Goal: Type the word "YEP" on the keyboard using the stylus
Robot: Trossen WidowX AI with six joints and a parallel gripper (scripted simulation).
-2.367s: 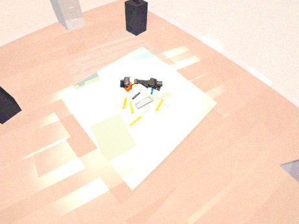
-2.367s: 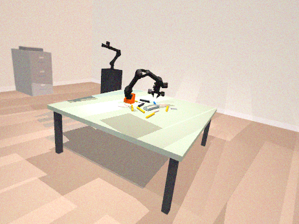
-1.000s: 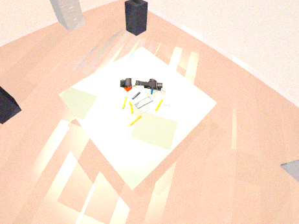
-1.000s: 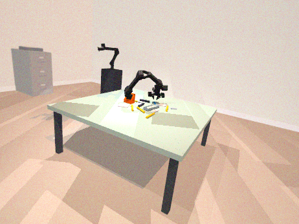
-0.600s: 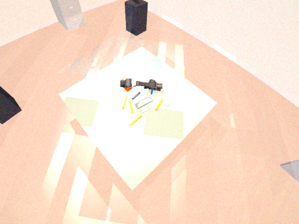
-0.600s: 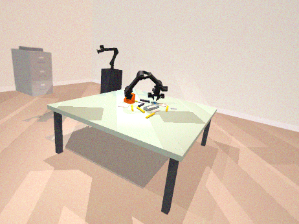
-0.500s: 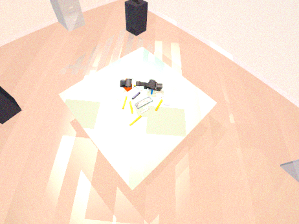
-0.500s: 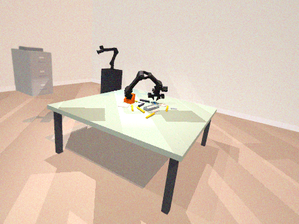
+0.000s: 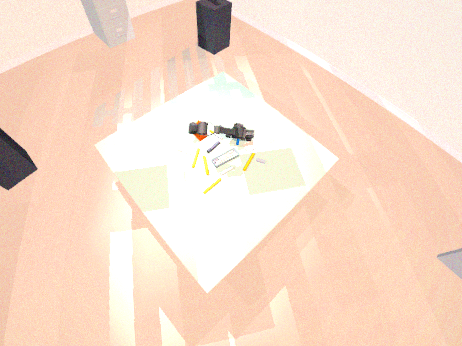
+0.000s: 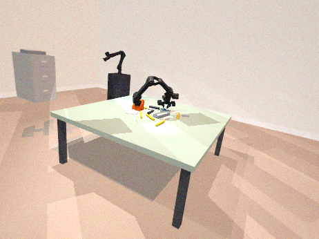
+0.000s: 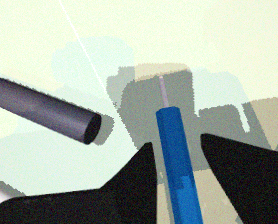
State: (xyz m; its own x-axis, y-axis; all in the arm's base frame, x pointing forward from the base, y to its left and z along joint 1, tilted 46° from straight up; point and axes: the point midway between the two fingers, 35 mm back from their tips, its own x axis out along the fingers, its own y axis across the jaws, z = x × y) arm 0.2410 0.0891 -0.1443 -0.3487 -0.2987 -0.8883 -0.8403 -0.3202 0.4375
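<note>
Now: gripper tip 1 cm past the blue stylus, 1 cm to the right of it and 1 cm above it. Round my gripper tip: pale stylus tip 2 cm behind, 4 cm to the left, 1 cm below; then white block 11 cm ahead, 2 cm below.
</note>
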